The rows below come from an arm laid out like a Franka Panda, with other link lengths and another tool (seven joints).
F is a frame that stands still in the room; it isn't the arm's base.
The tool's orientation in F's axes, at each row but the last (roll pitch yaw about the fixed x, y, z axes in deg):
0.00, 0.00, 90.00
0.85, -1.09, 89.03
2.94, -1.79, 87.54
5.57, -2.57, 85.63
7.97, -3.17, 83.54
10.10, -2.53, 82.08
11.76, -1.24, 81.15
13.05, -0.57, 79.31
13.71, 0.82, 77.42
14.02, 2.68, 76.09
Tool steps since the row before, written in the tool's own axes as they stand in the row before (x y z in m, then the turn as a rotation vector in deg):
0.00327, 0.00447, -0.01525, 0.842, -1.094, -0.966
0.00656, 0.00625, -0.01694, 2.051, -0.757, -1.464
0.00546, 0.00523, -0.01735, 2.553, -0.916, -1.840
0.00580, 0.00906, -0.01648, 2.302, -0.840, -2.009
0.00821, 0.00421, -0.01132, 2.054, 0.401, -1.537
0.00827, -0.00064, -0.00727, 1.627, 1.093, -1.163
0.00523, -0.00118, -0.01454, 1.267, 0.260, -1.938
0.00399, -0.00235, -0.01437, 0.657, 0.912, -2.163
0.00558, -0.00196, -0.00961, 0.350, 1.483, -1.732
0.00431, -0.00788, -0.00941, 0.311, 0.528, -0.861
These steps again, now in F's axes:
-0.00447, 0.00327, -0.01525, 1.094, 0.842, -0.966
-0.00638, 0.00699, -0.01672, 0.770, 2.066, -1.436
-0.00585, 0.00625, -0.01688, 0.932, 2.573, -1.804
-0.01009, 0.00728, -0.01525, 0.822, 2.337, -1.976
-0.00471, 0.00937, -0.01016, -0.366, 2.187, -1.351
0.00054, 0.00859, -0.00690, -1.038, 1.828, -0.881
-0.00093, 0.00575, -0.01436, -0.441, 1.391, -1.816
-0.00017, 0.00424, -0.01449, -1.228, 0.920, -1.895
0.00082, 0.00539, -0.00988, -1.735, 0.726, -1.336
0.00612, 0.00239, -0.01123, -0.633, 0.443, -0.721

